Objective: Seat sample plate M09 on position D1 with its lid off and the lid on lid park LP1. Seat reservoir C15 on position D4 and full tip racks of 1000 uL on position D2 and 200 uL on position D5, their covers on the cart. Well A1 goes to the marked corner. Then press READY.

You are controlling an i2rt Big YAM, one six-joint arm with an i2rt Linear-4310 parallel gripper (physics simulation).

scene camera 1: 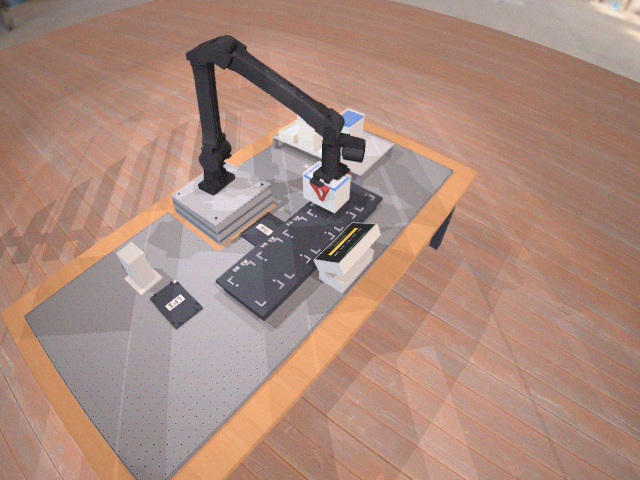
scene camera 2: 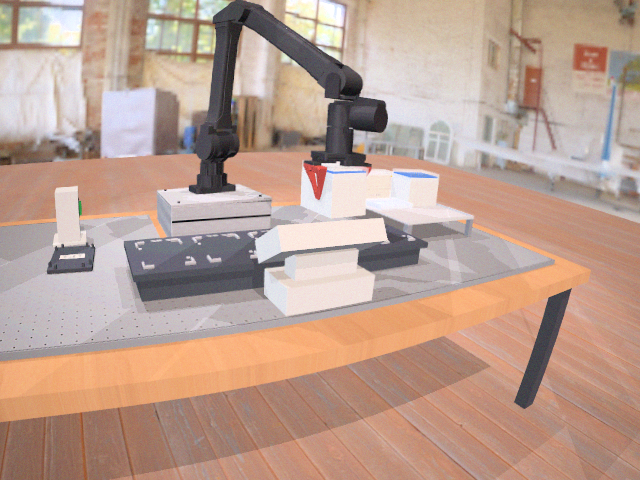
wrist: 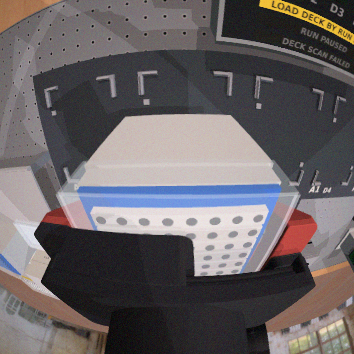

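Observation:
My gripper (scene camera 1: 330,184) (scene camera 2: 341,178) (wrist: 180,225) is shut on a white, blue-edged tip rack (scene camera 1: 325,197) (scene camera 2: 338,193) (wrist: 175,197) with a clear cover on it. The rack is upright, over the far part of the black deck (scene camera 1: 248,291) (scene camera 2: 199,277) (wrist: 185,100), around D1 and D2; its underside is hidden in the wrist view. Its tip size is not readable. A second blue-topped rack (scene camera 1: 353,119) (scene camera 2: 416,187) stands on the cart (scene camera 1: 383,150) (scene camera 2: 439,213), near pale labware (scene camera 1: 308,138) (scene camera 2: 378,183). Lid park LP1 (scene camera 1: 178,318) (scene camera 2: 55,262) carries no lid.
A white console (scene camera 1: 372,235) (scene camera 2: 320,240) stands along the deck's front side; its screen (wrist: 320,37) reads "RUN PAUSED" and "DECK SCAN FAILED". A pale post (scene camera 1: 135,263) (scene camera 2: 67,214) with a green part stands beside LP1. The RG pad (scene camera 1: 253,236) lies between deck and arm base (scene camera 1: 222,217) (scene camera 2: 214,211).

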